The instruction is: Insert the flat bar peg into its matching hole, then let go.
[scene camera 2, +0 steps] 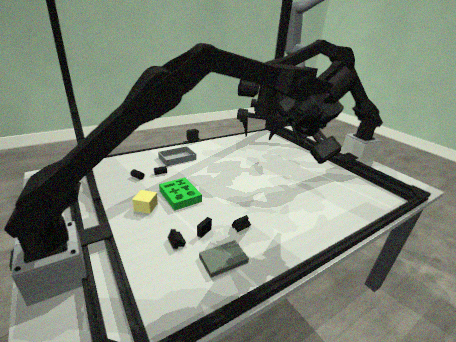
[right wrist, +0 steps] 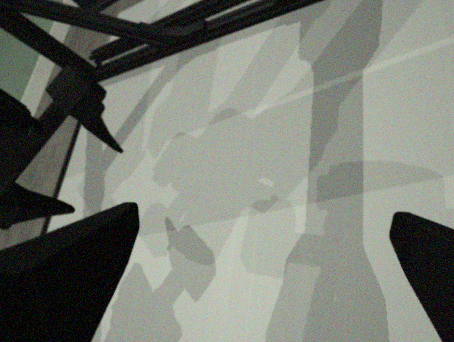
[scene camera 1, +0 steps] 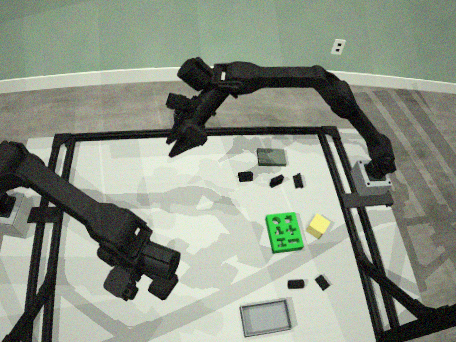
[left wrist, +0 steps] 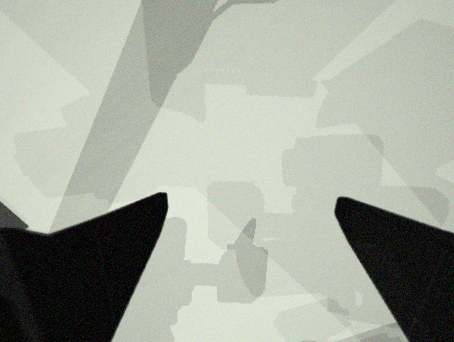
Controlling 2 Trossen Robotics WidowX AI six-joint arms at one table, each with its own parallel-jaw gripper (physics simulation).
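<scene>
A green board (scene camera 1: pixel 274 242) (scene camera 2: pixel 182 202) with several shaped holes lies on the table. Several small black pegs lie around it: three (scene camera 1: pixel 245 176) (scene camera 1: pixel 276 180) (scene camera 1: pixel 298 180) are above it in scene camera 1, and two (scene camera 1: pixel 296 284) (scene camera 1: pixel 322 282) are below it. The middle one of those three also shows in scene camera 2 (scene camera 2: pixel 204 227) and looks thin, but I cannot tell surely which is the flat bar. My left gripper (scene camera 2: pixel 258 134) (left wrist: pixel 251 202) (right wrist: pixel 97 180) is open, empty and high, well left of the board in scene camera 1. My right gripper (scene camera 1: pixel 170 148) (right wrist: pixel 263 219) is open, empty, above the table's far side.
A yellow cube (scene camera 1: pixel 318 226) (scene camera 2: pixel 144 202) stands beside the board. A grey-green plate (scene camera 1: pixel 271 157) (scene camera 2: pixel 223 258) lies near the three pegs. A shallow grey tray (scene camera 1: pixel 243 325) (scene camera 2: pixel 177 161) lies beyond the other two. Black frame bars edge the table; the arms cross close in scene camera 2.
</scene>
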